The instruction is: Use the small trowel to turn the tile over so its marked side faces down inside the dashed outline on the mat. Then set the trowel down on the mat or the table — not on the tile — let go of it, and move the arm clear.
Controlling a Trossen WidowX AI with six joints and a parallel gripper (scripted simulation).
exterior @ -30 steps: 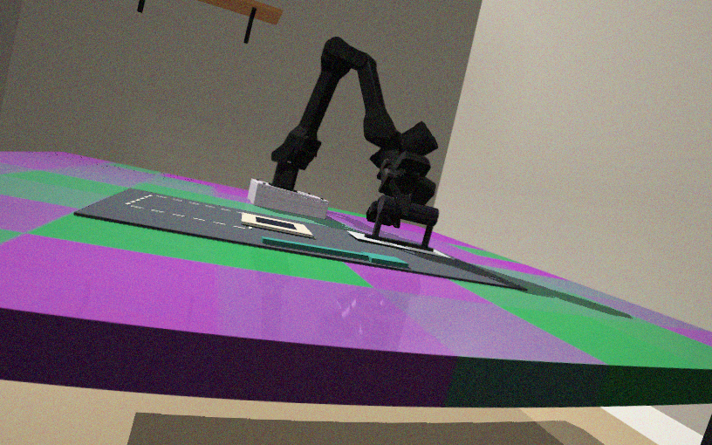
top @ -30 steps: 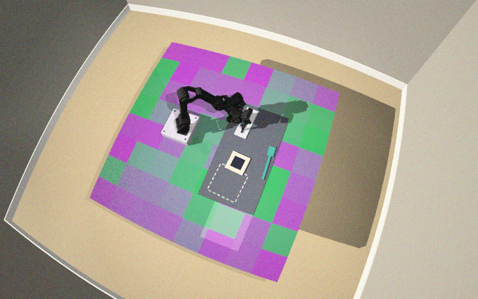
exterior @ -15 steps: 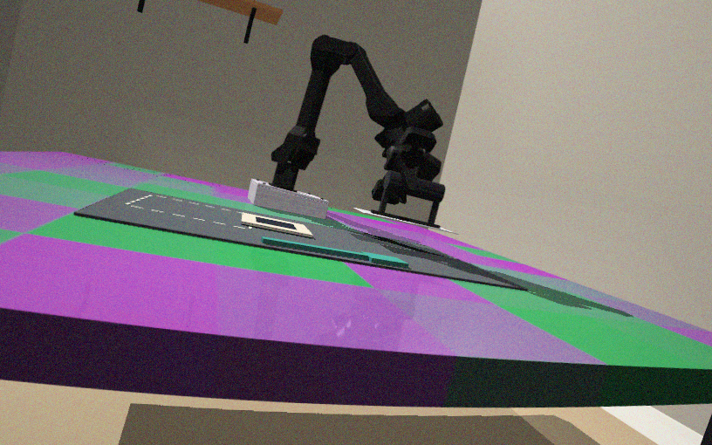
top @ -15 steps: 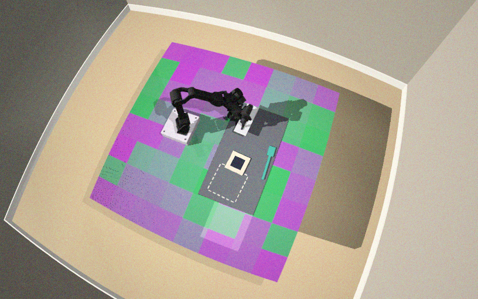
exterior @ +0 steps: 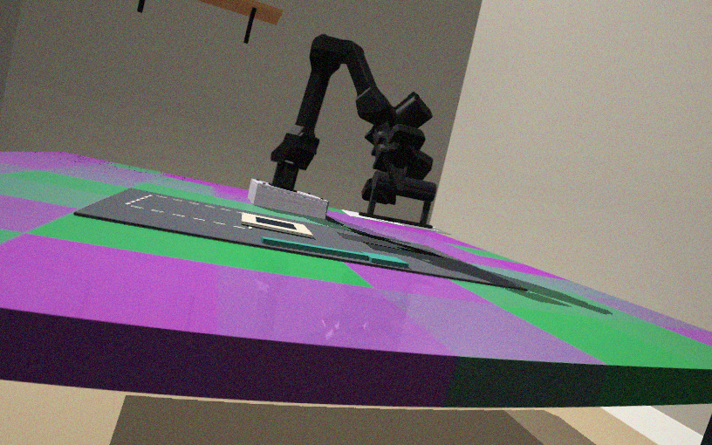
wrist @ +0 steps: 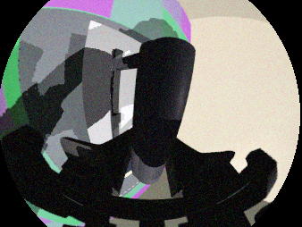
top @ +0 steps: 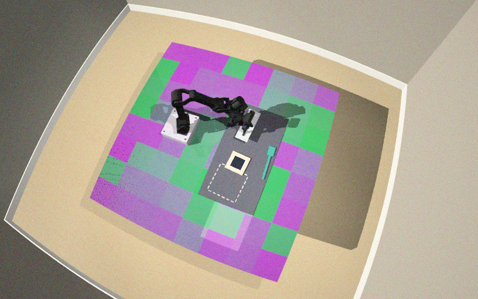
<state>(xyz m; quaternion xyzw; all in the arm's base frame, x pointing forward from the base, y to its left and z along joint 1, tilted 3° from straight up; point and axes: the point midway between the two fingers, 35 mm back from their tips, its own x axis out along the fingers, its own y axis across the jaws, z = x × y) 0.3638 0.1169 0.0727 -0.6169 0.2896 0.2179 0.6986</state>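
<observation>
Now: the grey mat 1 cm ahead of my gripper tip, 14 cm to the right of it and 11 cm below it. Round my gripper tip: teal trowel-shaped tool: 15 cm ahead, 13 cm to the right, 9 cm below; then small trowel: 3 cm behind, 1 cm below; then tile: 2 cm behind, 20 cm to the right, 9 cm below.
</observation>
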